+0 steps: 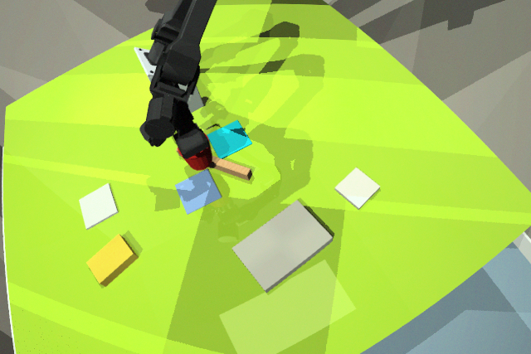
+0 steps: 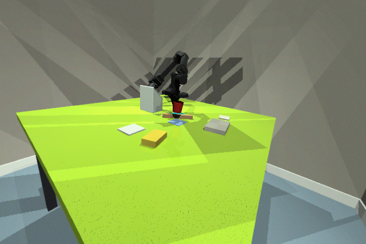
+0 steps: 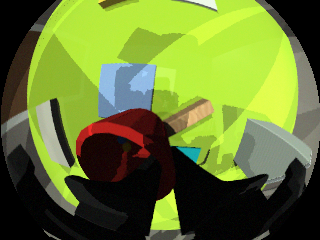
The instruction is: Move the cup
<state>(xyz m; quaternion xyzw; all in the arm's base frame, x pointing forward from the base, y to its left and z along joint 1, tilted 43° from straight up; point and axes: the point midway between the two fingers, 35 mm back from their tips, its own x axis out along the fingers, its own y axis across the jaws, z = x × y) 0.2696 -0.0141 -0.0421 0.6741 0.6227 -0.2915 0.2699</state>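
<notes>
Now: the cyan pad 20 mm behind my gripper tip, 100 mm to the left of it and 100 mm below it. The rest, counted from my gripper tip: red cup (30 mm ahead); pale blue pad (60 mm ahead, 50 mm to the right, 100 mm below); wooden bar (20 mm ahead, 20 mm to the left, 90 mm below).
</notes>
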